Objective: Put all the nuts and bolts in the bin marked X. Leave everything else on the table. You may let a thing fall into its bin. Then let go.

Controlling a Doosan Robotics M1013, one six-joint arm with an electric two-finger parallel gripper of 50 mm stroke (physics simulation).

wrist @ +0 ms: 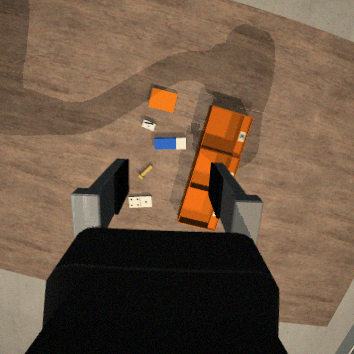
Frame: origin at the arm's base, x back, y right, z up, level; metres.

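Seen in the pictures: gripper, fingertip midpoint: [168, 177].
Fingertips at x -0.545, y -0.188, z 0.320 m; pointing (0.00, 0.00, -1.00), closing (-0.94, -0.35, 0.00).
Note:
Pixels of each thing's middle, then the offset from my fingertips to it. "pt": a spot on its surface instead. Level surfaces: height alone.
- small brass-coloured bolt at the middle of its body: [145, 170] dz -0.395, dx +0.014, dy +0.117 m
- bin marked X at a spot on its surface: [194, 204] pt dz -0.393, dx -0.115, dy +0.146 m
- middle bin at the middle of its body: [212, 170] dz -0.377, dx -0.114, dy +0.056 m
- far bin at a spot on its surface: [219, 127] pt dz -0.394, dx -0.093, dy -0.029 m
- orange square block at the middle of its body: [162, 99] dz -0.396, dx +0.035, dy -0.035 m
- small white piece with black marks, body centre: [148, 124] dz -0.395, dx +0.043, dy +0.022 m
- blue-and-white block at the middle of its body: [169, 142] dz -0.394, dx -0.012, dy +0.040 m
- white domino at the middle of its body: [140, 201] dz -0.397, dx -0.001, dy +0.186 m
- wooden table at its surface level: dz -0.400 m
A small brass-coloured bolt [145, 171] lies tilted on the table, left of the bins. The bin marked X [194, 204] is the orange compartment at the near end of a row of three; my right finger covers part of it, and its label is mostly hidden. My gripper [168, 177] is open and empty, high above the table. In the view, the bolt is between the fingers, nearer the left one, and the X bin is beside and partly behind the right finger.
The middle bin [204, 166] and far bin [219, 127] continue the row. Left of them lie an orange square block [163, 100], a small white piece with black marks [148, 124], a blue-and-white block [166, 143] and a white domino [140, 201]. The wooden table [300, 225] has an edge at lower right.

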